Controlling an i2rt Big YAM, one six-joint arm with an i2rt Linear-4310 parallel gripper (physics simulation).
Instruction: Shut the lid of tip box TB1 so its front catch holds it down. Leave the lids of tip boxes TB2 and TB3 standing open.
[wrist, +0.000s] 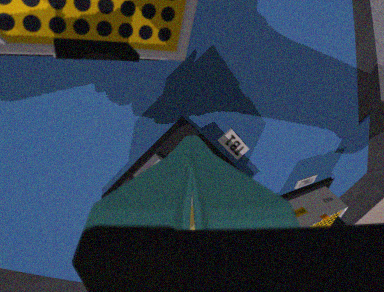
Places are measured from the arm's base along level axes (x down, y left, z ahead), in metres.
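Pixels of known places: gripper, fingertip midpoint: (191, 146).
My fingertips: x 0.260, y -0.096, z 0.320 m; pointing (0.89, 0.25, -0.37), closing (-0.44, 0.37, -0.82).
Observation:
For each thing: its top centre in the pictures, then the offset to it from my fingertips. "spot": a spot on its surface instead. Level surfaces: height alone.
- tip box TB1, surface spot: (234, 143) spot: dy +0.119, dx +0.080, dz -0.044 m
- box with a yellow tip rack, surface spot: (104, 28) spot: dy -0.061, dx +0.025, dz +0.002 m
- black front catch, surface spot: (96, 50) spot: dy -0.060, dx +0.011, dz +0.010 m
- smaller-looking grey box, middle of its top: (320, 232) dy +0.359, dx +0.016, dz -0.101 m
- white label, surface spot: (306, 181) spot: dy +0.312, dx +0.080, dz -0.131 m
- blue mat, its level: dx +0.082 m
My gripper (191, 146) is shut and empty, its green fingers pointing up the wrist view. The label of tip box TB1 (234, 143) reads upside down just right of the fingertips. Dark edges of that box (134, 172) show beside and beyond the fingers, which hide most of it. Faint see-through surfaces show around it; I cannot tell its lid's angle or whether its catch holds. A box with a yellow tip rack (104, 28) and a black front catch (96, 50) is at the upper left; its label and lid do not show.
A smaller-looking grey box (320, 201) with a dark edge, a white label (306, 181) too blurred to read and some yellow showing is at the lower right. Dark shadows fall across the blue mat (60, 150). A dark grey strip runs along the right side.

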